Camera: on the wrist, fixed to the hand. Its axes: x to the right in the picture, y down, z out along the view.
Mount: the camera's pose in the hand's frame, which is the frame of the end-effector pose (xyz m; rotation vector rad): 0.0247 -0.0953 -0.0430 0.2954 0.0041 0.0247
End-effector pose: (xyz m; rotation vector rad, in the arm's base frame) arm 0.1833 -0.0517 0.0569 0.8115 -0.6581 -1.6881
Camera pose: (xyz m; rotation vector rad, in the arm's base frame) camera 0.1571 -0.0528 -0.0473 1.0088 -0.9252 -1.5869
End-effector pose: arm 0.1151 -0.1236 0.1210 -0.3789 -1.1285 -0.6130
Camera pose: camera 0.0933 -0.2287 0.1248 -0.1373 -1.1886 -0.4168
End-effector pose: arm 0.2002 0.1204 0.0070 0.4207 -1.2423 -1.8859
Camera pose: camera 0.1705 0.0922 -0.0923 0.5614 -1.5226 -1.6835
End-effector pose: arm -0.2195 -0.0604 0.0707 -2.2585 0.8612 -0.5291
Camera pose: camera -0.1850 -0.0420 0.1707 -1.9765 0.7577 -0.6074
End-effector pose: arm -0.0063 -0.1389 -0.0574 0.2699 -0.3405 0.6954
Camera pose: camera 0.0839 -0.1797 -0.0991 0.5453 -0.2366 0.7705
